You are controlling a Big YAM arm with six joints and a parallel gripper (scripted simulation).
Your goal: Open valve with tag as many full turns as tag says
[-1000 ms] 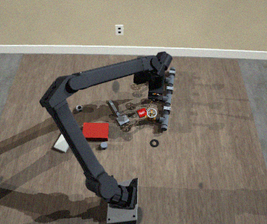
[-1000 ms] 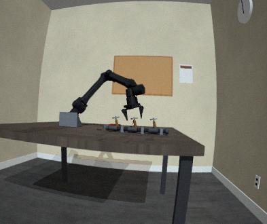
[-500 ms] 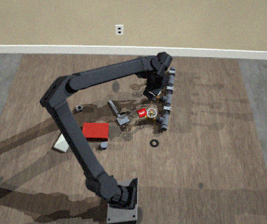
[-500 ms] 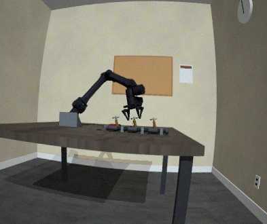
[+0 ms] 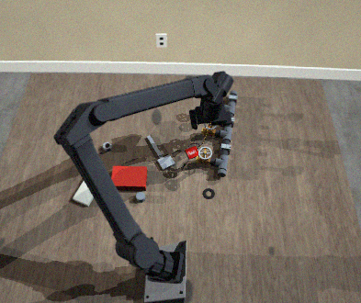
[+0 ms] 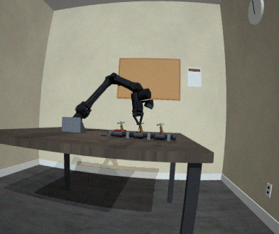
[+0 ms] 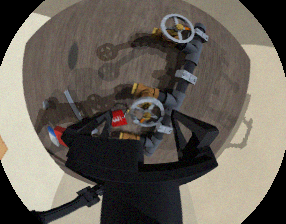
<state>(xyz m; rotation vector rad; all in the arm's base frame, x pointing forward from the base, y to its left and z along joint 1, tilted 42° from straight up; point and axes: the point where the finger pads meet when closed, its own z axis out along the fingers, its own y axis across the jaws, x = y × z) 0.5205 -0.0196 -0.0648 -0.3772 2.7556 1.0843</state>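
Now: hand 90 mm above the red tag, 60 mm past it and 40 mm to the right of it. Round my hand: grey hammer-like tool: 160 mm to the left, 100 mm behind, 80 mm below; small grey cylinder: 290 mm behind, 190 mm to the left, 70 mm below; red block: 250 mm to the left, 220 mm behind, 70 mm below.
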